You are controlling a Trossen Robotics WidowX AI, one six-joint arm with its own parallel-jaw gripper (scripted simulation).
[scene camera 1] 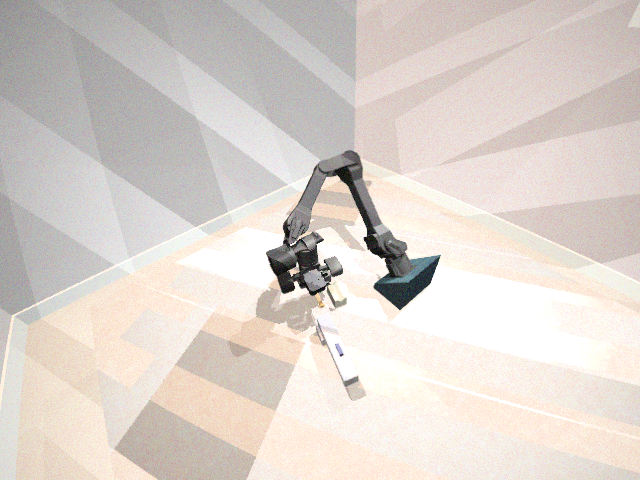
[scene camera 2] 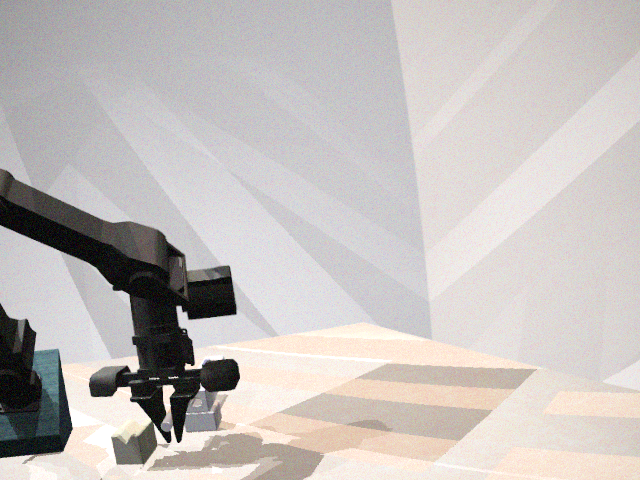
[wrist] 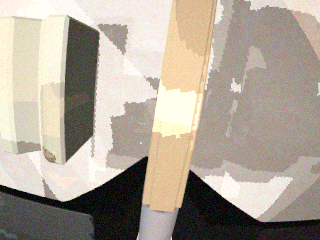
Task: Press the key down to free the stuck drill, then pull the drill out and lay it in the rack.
Path:
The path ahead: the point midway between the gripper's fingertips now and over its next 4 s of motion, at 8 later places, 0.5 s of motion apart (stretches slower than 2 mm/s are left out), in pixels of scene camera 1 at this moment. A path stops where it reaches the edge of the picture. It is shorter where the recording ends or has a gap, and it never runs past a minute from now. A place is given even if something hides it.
My gripper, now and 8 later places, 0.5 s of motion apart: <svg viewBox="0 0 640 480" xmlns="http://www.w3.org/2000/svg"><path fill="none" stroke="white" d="M312 291L313 290L313 289L312 288L312 287L317 283L323 279L328 276L329 279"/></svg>

